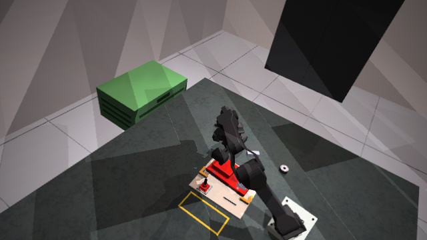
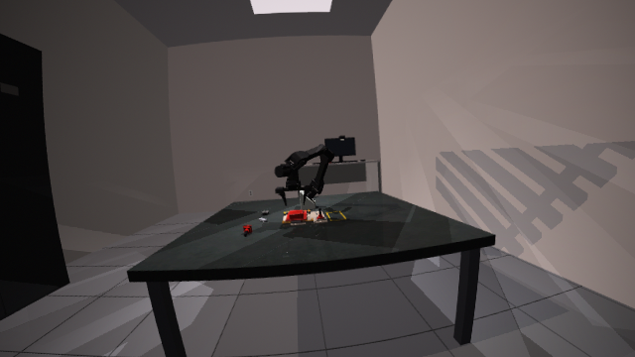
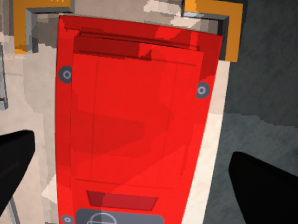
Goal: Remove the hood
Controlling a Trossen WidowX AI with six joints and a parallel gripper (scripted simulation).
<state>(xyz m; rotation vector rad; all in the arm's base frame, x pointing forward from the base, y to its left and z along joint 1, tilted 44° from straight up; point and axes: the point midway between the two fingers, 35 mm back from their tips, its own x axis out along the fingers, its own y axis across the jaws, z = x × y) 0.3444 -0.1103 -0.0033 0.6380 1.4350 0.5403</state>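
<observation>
My gripper tip is 5 cm above the hood. From my gripper tip the other things lie so: grey ring: 22 cm behind, 20 cm to the right, 8 cm below.
</observation>
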